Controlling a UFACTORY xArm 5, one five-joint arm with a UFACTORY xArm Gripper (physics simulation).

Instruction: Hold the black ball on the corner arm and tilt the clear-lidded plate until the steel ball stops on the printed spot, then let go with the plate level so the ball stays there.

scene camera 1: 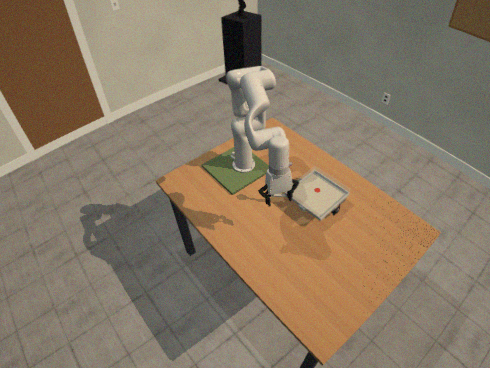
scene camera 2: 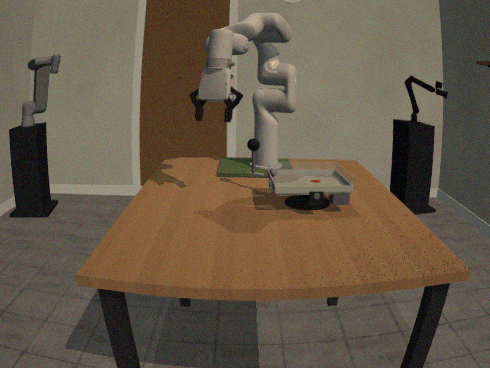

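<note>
The plate (scene camera 1: 331, 199) (scene camera 2: 300, 190) stands on a black round base (scene camera 2: 295, 202) and looks nearly level. Its red printed spot (scene camera 1: 317, 190) (scene camera 2: 315, 181) shows. A small grey ball (scene camera 2: 273, 172), apparently the steel ball, is at the plate's back left corner in scene camera 2, away from the spot. The black ball (scene camera 2: 253, 144) stands on the upright post of the corner arm (scene camera 2: 253, 162); the gripper hides it in scene camera 1. My gripper (scene camera 1: 280, 199) (scene camera 2: 214, 119) is open and empty, pointing down, higher than the black ball and left of it in scene camera 2.
The arm's base (scene camera 1: 243, 164) (scene camera 2: 267, 162) stands on a green mat (scene camera 1: 231, 186) (scene camera 2: 232, 167) at the back of the wooden table (scene camera 1: 280, 280) (scene camera 2: 250, 250). Black pedestals (scene camera 1: 242, 42) (scene camera 2: 28, 170) (scene camera 2: 412, 165) stand on the floor beyond the table.
</note>
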